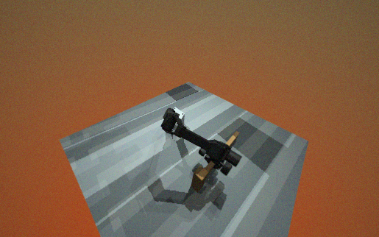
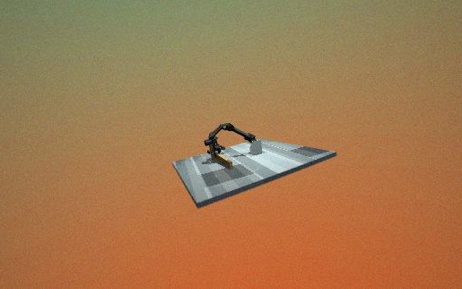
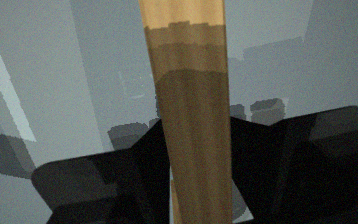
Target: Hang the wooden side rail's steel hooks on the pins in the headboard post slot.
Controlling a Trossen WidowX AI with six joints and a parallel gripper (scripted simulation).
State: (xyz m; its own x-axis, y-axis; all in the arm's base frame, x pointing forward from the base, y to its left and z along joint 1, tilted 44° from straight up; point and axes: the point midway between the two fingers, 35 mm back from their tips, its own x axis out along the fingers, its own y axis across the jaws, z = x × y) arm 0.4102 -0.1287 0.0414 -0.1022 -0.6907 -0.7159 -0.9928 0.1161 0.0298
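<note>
Right now my gripper tip is 13 cm to the left of the headboard post, 4 cm below it and 1 cm past it.
</note>
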